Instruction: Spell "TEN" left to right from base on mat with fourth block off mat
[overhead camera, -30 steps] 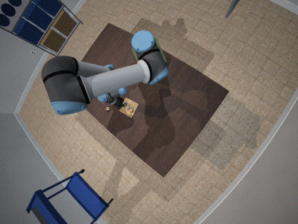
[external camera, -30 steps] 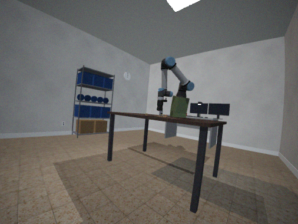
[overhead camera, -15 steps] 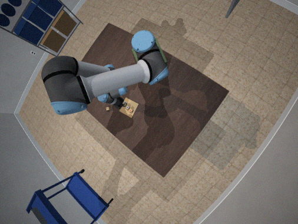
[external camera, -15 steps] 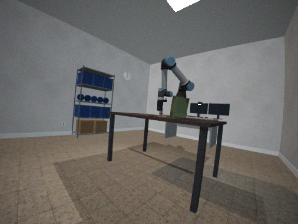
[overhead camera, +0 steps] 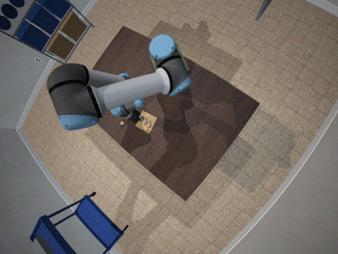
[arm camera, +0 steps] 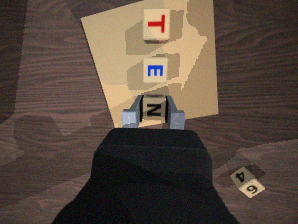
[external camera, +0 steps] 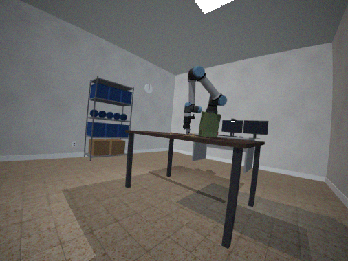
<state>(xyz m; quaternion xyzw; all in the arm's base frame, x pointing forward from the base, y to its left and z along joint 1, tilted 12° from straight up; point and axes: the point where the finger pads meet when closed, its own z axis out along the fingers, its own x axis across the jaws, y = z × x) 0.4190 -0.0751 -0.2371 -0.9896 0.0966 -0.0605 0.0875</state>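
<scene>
My hand is 1 cm above the N block. The rest, counted from my hand: tan mat: 1 cm ahead, 4 cm to the left, 2 cm below.
</scene>
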